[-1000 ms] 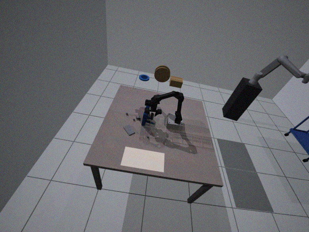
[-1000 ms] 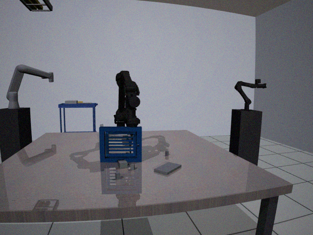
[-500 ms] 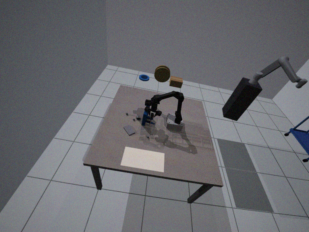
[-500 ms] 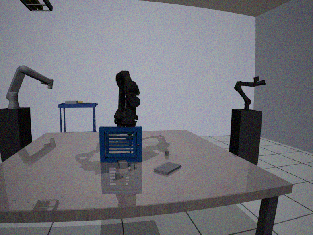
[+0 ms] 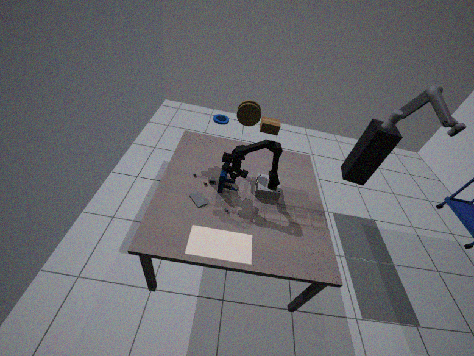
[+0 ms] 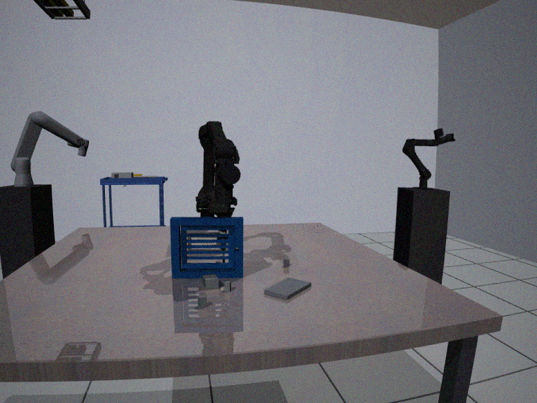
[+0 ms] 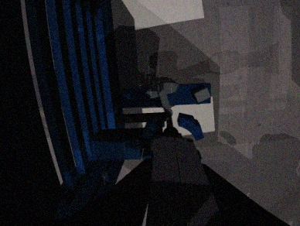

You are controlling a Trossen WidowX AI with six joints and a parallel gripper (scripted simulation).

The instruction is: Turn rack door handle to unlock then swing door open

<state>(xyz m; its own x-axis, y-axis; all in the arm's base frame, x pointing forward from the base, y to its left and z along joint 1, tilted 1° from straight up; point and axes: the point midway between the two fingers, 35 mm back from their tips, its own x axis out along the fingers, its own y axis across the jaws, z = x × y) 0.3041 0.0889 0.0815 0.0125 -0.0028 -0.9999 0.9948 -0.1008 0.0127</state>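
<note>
My gripper tip is 20 mm above the upright handle and 10 mm to the left of it. The rest, counted from my gripper tip: small post: 210 mm to the left, 110 mm below, 30 mm behind; flat grey plate: 190 mm to the left, 190 mm ahead, 120 mm below.
</note>
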